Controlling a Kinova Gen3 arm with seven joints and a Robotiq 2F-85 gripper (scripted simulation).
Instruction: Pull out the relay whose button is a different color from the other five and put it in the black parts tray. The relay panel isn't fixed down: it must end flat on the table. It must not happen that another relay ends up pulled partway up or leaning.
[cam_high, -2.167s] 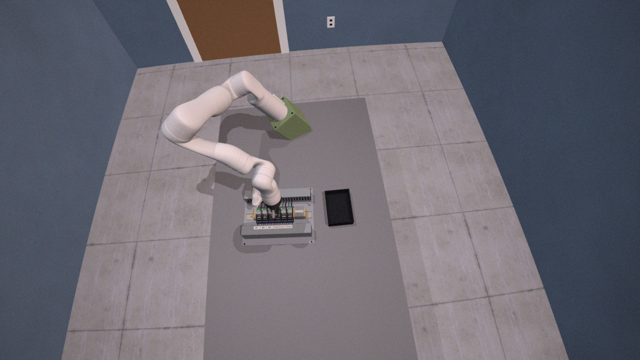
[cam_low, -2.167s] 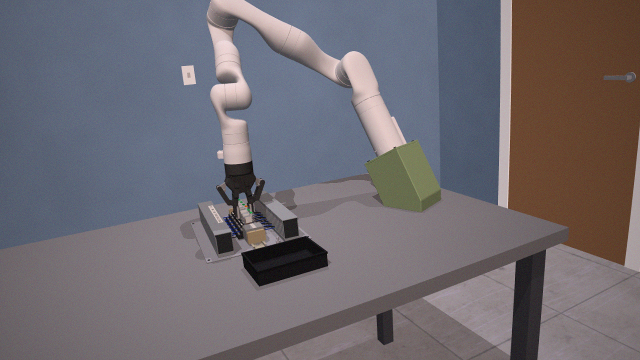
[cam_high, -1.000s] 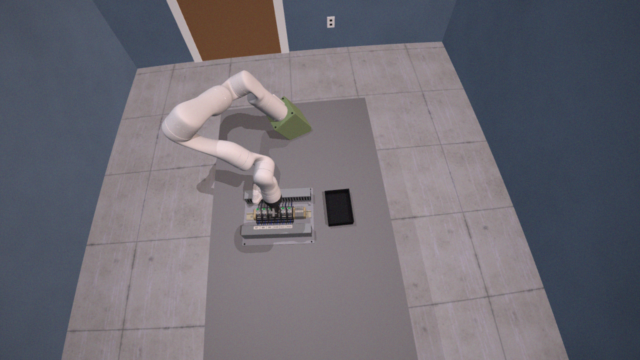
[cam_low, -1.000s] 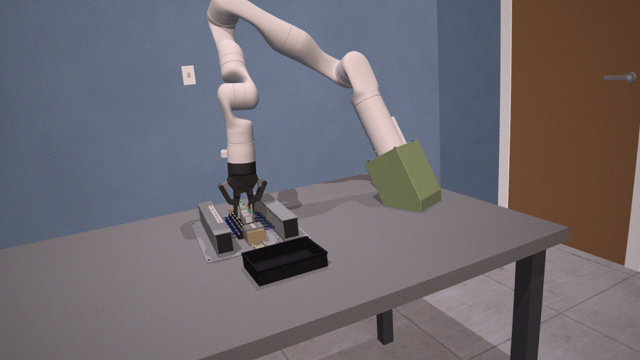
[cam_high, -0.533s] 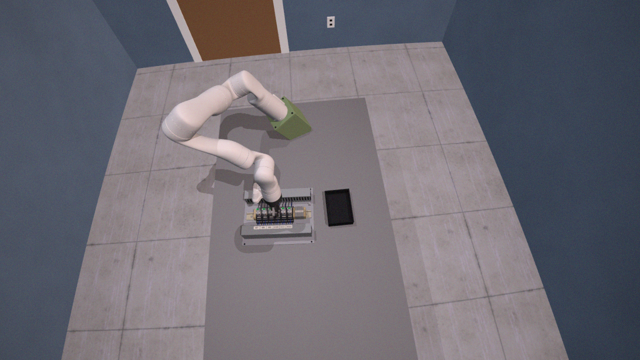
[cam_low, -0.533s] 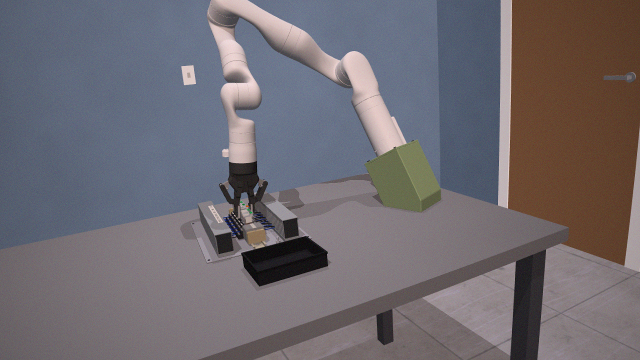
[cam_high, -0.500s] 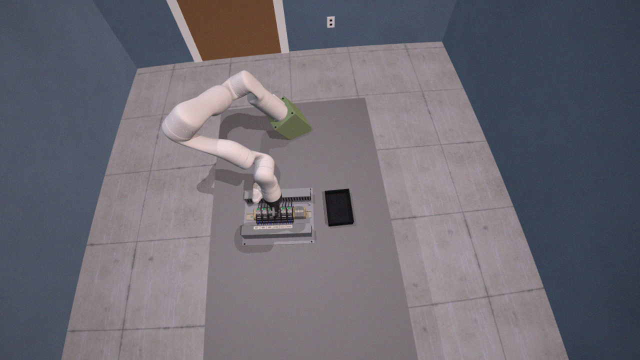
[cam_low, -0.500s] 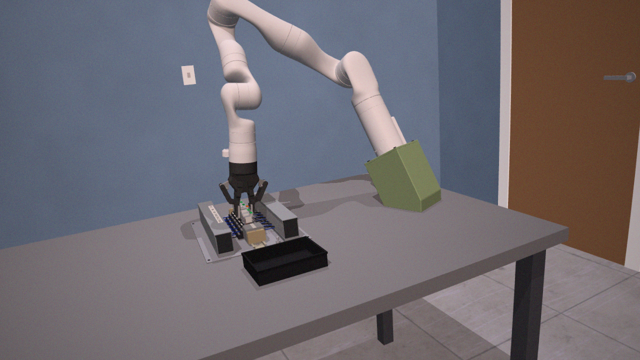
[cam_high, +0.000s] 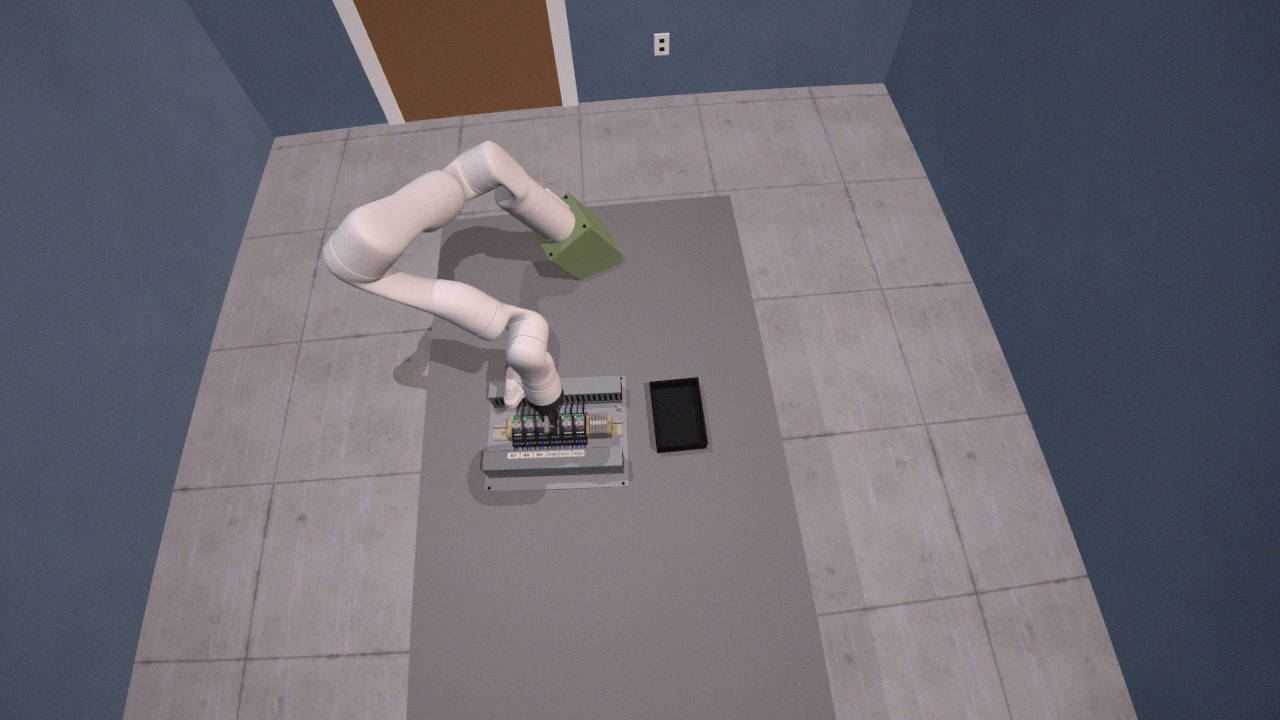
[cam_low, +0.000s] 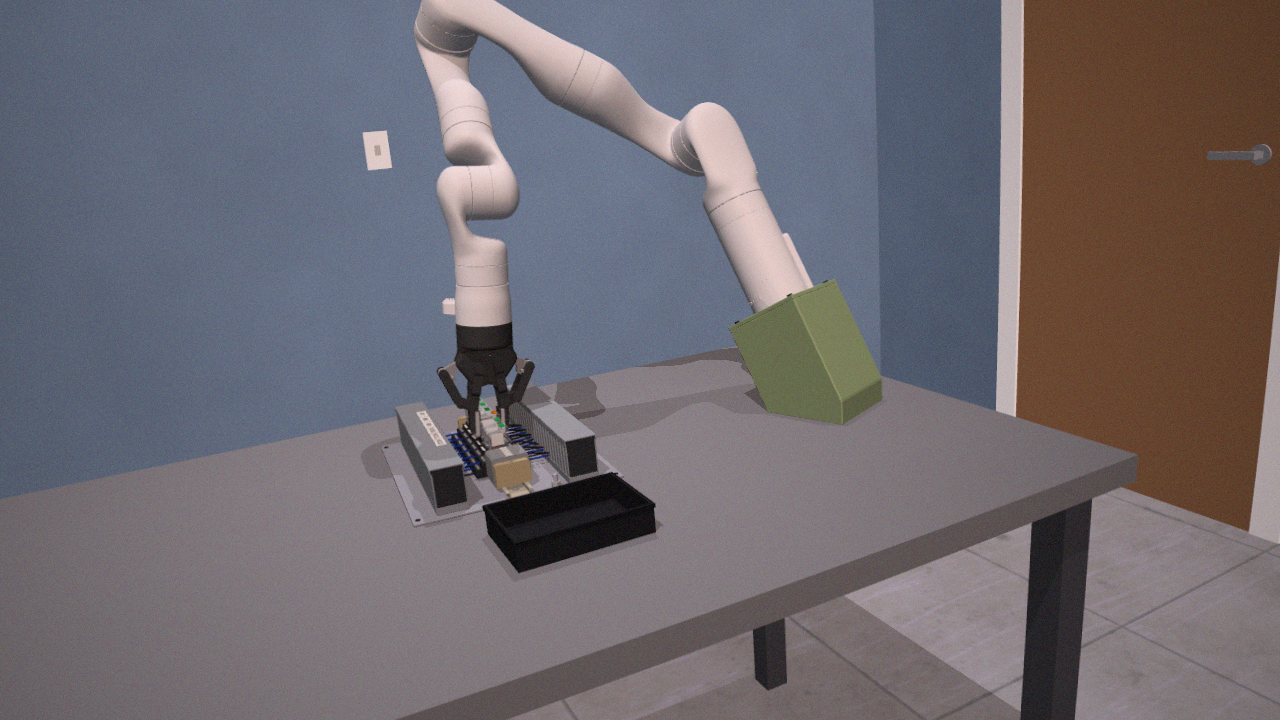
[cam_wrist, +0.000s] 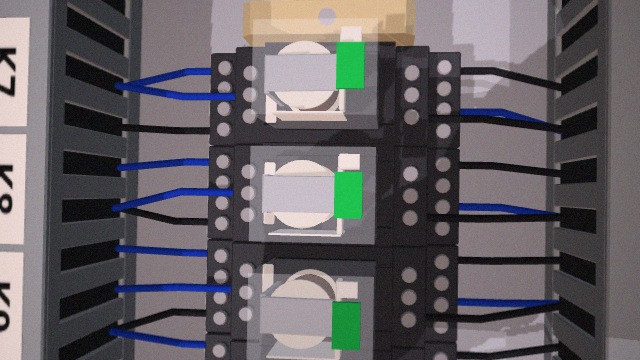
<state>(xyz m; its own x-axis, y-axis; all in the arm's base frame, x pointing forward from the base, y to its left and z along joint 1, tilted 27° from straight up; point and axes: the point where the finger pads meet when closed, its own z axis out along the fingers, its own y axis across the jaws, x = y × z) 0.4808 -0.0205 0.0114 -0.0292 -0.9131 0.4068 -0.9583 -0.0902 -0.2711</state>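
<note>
The relay lies 1 cm below my hand. From my hand the other things lie so: black parts tray: 28 cm to the left, 4 cm below, 1 cm behind; relay panel: 3 cm below.
</note>
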